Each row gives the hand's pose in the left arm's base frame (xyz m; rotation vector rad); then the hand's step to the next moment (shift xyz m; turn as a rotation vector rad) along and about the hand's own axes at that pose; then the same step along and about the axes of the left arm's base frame.
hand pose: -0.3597 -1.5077 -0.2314 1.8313 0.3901 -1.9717
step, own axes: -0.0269 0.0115 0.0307 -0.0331 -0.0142 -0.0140
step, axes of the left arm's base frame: -0.0201 -0.0216 0.0305 0.0069 0.0228 0.0305
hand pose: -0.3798 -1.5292 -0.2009 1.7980 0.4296 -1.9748
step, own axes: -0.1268 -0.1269 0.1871 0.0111 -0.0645 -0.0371
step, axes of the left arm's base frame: -0.2171 0.0286 0.1387 -0.0018 0.0728 -0.0190
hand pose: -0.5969 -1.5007 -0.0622 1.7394 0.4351 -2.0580
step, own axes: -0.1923 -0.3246 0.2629 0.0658 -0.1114 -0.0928
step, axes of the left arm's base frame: -0.3599 0.1746 0.2268 0.0151 0.1346 -0.0836
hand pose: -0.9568 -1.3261 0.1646 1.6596 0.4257 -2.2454
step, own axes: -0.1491 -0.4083 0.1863 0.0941 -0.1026 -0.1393
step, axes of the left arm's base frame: -0.2914 0.3034 0.2160 0.0511 0.1439 -0.1243
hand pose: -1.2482 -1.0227 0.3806 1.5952 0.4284 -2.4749
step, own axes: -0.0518 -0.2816 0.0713 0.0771 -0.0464 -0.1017
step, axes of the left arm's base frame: -0.1218 0.2420 0.1168 0.0421 0.0783 -0.1027
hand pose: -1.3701 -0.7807 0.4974 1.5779 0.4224 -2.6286
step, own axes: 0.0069 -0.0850 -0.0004 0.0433 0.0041 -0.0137
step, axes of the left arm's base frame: -0.0182 0.0825 0.0115 -0.0082 0.0039 -0.0447
